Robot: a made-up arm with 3 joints. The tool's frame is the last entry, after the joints. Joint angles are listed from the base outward. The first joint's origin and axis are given. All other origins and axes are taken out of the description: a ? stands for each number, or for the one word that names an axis. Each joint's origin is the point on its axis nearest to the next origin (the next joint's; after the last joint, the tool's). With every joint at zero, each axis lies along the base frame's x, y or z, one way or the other. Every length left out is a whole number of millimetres.
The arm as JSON. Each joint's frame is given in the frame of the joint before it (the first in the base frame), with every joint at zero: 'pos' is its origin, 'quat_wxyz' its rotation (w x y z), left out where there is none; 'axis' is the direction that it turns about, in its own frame. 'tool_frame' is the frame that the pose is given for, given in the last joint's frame.
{
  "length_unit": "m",
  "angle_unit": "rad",
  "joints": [
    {
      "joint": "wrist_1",
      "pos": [
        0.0,
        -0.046,
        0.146
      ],
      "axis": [
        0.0,
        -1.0,
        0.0
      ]
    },
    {
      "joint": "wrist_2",
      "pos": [
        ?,
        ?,
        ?
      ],
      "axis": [
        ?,
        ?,
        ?
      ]
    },
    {
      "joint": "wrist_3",
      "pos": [
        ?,
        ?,
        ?
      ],
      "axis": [
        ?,
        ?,
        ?
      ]
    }
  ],
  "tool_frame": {
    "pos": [
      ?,
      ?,
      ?
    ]
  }
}
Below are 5 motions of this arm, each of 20 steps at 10 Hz.
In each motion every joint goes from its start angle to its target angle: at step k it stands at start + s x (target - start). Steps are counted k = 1, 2, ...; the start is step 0. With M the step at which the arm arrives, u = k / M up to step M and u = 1 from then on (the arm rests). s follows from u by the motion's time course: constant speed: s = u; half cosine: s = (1 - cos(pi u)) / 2; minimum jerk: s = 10 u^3 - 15 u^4 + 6 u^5.
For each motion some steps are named. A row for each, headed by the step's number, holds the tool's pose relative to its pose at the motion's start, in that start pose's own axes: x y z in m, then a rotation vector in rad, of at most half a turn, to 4 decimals.
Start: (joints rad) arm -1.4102 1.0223 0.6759
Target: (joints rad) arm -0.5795 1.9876 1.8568
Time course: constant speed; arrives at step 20
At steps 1, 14, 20:
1: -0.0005 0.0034 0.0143 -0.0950 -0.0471 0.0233
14: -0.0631 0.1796 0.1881 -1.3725 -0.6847 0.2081
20: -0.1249 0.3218 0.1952 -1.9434 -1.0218 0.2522

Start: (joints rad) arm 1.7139 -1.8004 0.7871
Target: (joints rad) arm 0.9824 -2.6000 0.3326
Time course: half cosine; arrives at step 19
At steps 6, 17, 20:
6: -0.0344 0.0195 0.0466 -0.0548 0.0825 -0.1689
17: -0.1341 0.1553 0.1603 -0.1789 0.0415 -0.8426
20: -0.1368 0.1618 0.1626 -0.1817 0.0303 -0.8678

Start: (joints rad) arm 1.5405 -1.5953 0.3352
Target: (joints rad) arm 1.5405 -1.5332 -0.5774
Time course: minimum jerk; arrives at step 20
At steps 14, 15, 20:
14: 0.0016 0.0978 -0.0387 0.7636 0.0025 0.0532
15: 0.0013 0.1055 -0.0385 0.8179 0.0042 0.0571
20: 0.0007 0.1188 -0.0372 0.9123 0.0078 0.0638

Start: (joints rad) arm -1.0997 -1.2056 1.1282
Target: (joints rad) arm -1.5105 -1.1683 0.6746
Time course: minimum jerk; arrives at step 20
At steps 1, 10, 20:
1: 0.0001 0.0000 0.0001 0.0001 0.0000 0.0002
10: 0.0273 0.0221 0.0551 0.0355 0.0238 0.0735
20: 0.0519 0.0569 0.1047 0.0717 0.0662 0.1426

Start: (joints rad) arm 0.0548 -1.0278 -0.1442
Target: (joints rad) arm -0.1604 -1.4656 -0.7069
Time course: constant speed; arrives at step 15
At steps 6, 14, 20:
6: 0.0008 0.0344 -0.0104 0.1471 -0.0078 -0.1790
14: 0.0160 0.0822 -0.0223 0.3269 -0.0997 -0.4018
20: 0.0191 0.0880 -0.0236 0.3479 -0.1175 -0.4272

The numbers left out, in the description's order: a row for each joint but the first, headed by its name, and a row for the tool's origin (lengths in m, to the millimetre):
wrist_2: xyz -0.1 0.0 0.308, axis 0.0 0.0 1.0
wrist_3: xyz 0.034 0.015 0.0, axis -1.0 0.0 0.0
tool: xyz 0.0 -0.097 -0.1

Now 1 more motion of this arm.
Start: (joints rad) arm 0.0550 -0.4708 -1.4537
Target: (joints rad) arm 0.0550 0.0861 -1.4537
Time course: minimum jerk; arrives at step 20
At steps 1, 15, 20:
1: -0.0001 0.0000 0.0000 0.0000 0.0006 0.0001
15: -0.0535 0.0004 -0.0037 0.0000 0.4958 0.0583
20: -0.0596 0.0003 -0.0024 0.0000 0.5531 0.0651

